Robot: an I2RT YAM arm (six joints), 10 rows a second.
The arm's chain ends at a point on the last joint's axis. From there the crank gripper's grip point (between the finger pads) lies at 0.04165 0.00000 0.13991 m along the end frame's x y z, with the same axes.
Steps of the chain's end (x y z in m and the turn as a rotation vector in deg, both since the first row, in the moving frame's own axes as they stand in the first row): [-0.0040, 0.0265, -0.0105, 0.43, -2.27, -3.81]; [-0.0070, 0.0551, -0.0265, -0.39, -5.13, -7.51]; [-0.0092, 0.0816, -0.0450, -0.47, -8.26, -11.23]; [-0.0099, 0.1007, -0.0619, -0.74, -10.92, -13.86]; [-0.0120, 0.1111, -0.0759, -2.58, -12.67, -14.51]
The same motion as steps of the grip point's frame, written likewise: [-0.0097, 0.0229, -0.0090, 0.43, -2.27, -3.81]; [-0.0199, 0.0514, -0.0233, -0.39, -5.13, -7.51]; [-0.0303, 0.0766, -0.0405, -0.47, -8.26, -11.23]; [-0.0379, 0.0958, -0.0566, -0.74, -10.92, -13.86]; [-0.0439, 0.1110, -0.0702, -2.58, -12.67, -14.51]
